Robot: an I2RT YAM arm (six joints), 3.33 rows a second.
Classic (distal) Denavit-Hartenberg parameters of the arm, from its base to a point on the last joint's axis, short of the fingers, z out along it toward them. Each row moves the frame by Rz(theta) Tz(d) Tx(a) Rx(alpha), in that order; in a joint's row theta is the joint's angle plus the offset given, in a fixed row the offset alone. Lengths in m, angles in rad.
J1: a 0.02; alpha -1.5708; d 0.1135; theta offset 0
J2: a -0.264; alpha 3.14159; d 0; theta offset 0
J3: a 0.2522; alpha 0; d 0; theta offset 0.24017
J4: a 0.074; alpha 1.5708; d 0; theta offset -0.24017
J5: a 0; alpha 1.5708; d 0; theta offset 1.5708
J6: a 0; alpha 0; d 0.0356; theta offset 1.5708
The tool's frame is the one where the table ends.
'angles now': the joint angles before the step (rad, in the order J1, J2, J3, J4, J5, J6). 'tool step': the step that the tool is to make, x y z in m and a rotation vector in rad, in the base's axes. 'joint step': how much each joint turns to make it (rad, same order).
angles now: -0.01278 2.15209 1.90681 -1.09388 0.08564 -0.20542
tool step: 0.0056 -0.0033 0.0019 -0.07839 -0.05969 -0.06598
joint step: 0.00003 -0.00021 -0.00054 0.05525 0.09195 0.04429
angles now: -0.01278 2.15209 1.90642 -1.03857 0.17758 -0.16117
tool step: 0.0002 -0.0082 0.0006 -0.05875 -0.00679 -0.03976
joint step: -0.01333 -0.00020 -0.00048 0.00639 0.06371 0.00878
